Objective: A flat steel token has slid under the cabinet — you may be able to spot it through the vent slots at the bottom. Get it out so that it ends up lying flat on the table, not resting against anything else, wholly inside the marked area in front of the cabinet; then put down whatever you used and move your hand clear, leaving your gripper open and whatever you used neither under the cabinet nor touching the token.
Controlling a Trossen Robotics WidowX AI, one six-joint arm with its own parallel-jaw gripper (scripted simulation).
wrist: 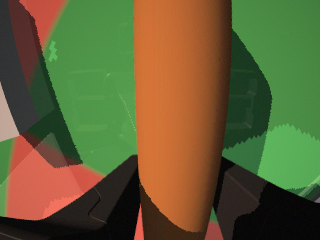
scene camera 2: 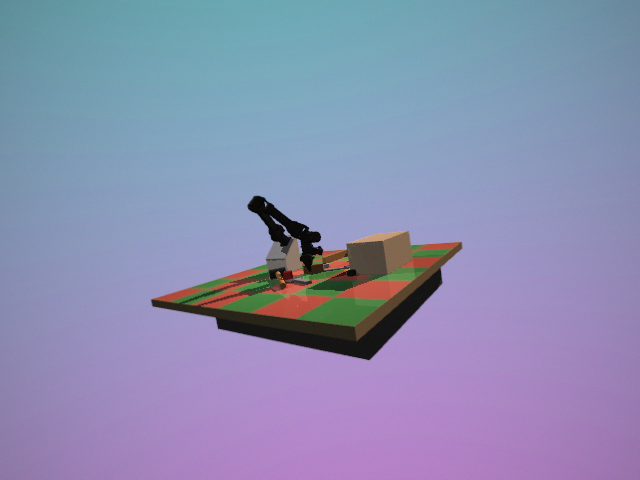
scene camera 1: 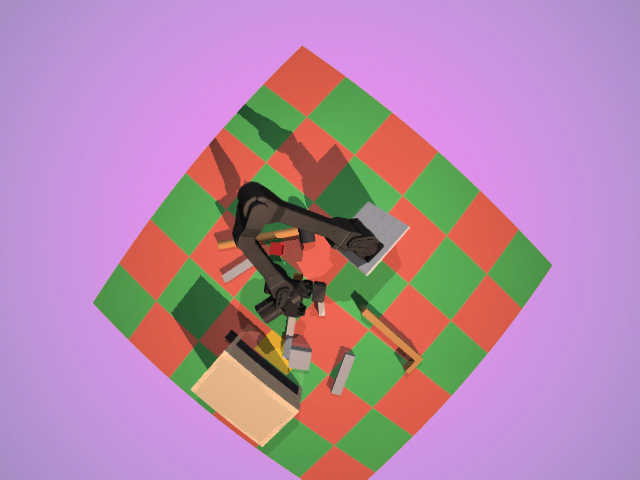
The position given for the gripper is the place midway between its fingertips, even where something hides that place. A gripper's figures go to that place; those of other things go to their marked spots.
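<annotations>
Gripper point(scene camera 1: 297, 283), 96 cm from the lens. Orange l-shaped tool point(scene camera 1: 415, 359), 106 cm from the lens.
</annotations>
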